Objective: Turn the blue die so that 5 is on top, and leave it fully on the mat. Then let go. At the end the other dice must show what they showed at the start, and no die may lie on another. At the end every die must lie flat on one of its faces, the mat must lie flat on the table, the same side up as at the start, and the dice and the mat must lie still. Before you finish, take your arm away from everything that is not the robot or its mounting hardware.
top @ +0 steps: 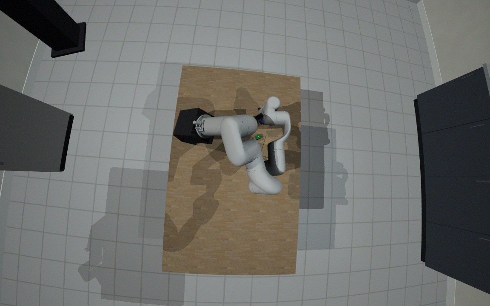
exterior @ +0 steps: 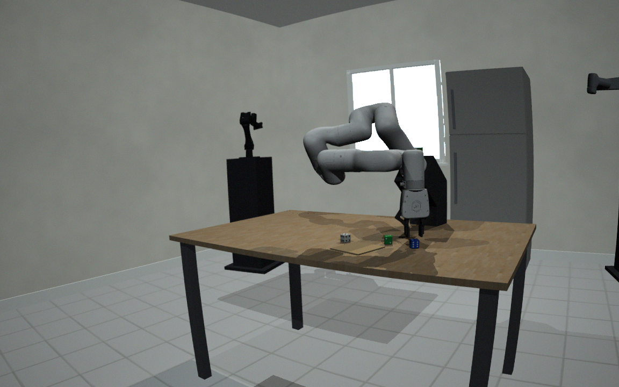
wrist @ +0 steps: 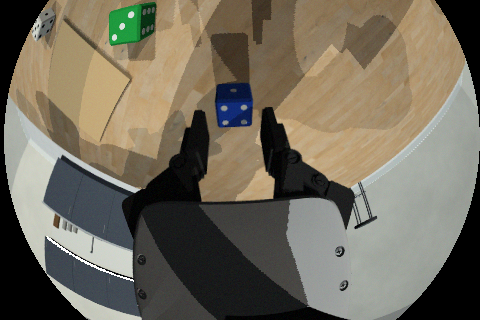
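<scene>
The blue die lies 40 mm below my hand. The rest, counted from my hand: white die: 280 mm to the right, 60 mm behind, 40 mm below; then tan mat: 200 mm to the right, 60 mm below, 40 mm ahead; then green die: 110 mm to the right, 50 mm behind, 40 mm below.
</scene>
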